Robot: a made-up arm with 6 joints.
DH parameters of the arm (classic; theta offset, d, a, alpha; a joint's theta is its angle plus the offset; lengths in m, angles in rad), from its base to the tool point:
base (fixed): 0.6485 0 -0.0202 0
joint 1: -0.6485 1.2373 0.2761 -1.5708
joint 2: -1.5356 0 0.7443 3.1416
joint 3: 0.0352 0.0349 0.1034 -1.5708
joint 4: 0 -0.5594 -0.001 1.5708
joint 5: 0 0.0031 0.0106 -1.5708
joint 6: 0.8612 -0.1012 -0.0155 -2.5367
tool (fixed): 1.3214 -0.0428 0 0
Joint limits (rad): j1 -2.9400..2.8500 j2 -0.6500..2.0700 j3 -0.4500..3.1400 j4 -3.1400..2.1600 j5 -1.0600..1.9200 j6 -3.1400..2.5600
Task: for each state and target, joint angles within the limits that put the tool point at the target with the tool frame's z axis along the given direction. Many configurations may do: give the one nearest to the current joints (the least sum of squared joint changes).
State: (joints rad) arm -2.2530 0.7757 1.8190 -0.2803 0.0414 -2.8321
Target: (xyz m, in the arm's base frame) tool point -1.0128 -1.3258 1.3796 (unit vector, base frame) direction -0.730 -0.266 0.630
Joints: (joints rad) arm -2.2071 1.4550 1.3917 -0.3407 0.3261 -2.7552
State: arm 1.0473 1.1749 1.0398 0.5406 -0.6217 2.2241
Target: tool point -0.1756 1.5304 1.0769 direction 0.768 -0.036 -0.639
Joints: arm 1.6953 1.3393 0.7321 0.3110 -1.0403 1.9500
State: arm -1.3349 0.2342 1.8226 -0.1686 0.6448 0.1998
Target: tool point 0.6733 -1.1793 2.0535 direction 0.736 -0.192 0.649
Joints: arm -0.9941 1.0036 1.5268 0.1473 0.7888 -0.2493
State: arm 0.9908 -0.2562 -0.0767 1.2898 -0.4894 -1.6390
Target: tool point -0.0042 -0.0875 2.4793 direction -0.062 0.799 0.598
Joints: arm 1.0922 -0.6441 0.6026 1.5390 0.1062 -1.4652
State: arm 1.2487 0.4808 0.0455 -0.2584 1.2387 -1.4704
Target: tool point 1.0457 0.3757 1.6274 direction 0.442 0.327 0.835
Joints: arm 0.4102 0.4001 -0.3447 -0.3501 1.3667 -1.5152
